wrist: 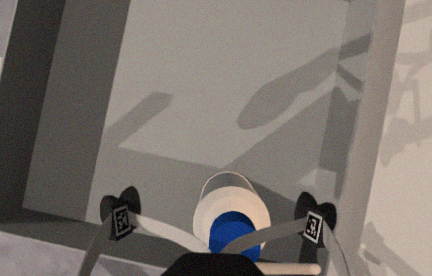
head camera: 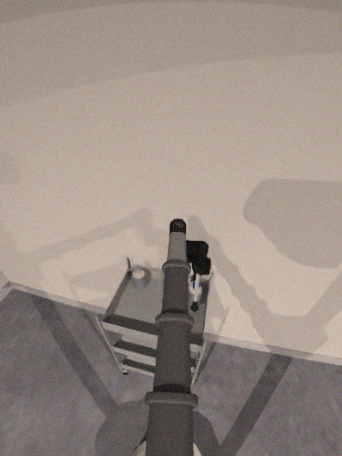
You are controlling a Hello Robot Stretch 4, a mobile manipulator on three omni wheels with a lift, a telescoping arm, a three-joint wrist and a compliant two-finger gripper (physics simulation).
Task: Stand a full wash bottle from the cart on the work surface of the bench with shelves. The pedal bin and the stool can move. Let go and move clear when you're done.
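Note:
A wash bottle with a blue cap stands upright in the right part of the cart's top tray, seen from above in the wrist view. A second, white-topped bottle stands at the tray's back left corner. My gripper is open, pointing down over the blue-capped bottle, with one fingertip well apart on each side of it. In the head view the arm and wrist hide part of the gripper and tray. The cart stands by the wall. The bench with shelves, pedal bin and stool cannot be made out.
The pale wall rises behind the cart. The tray's raised walls surround the bottles. My telescoping arm reaches over the cart's middle. A pale rod shows at the lower edge of the wrist view.

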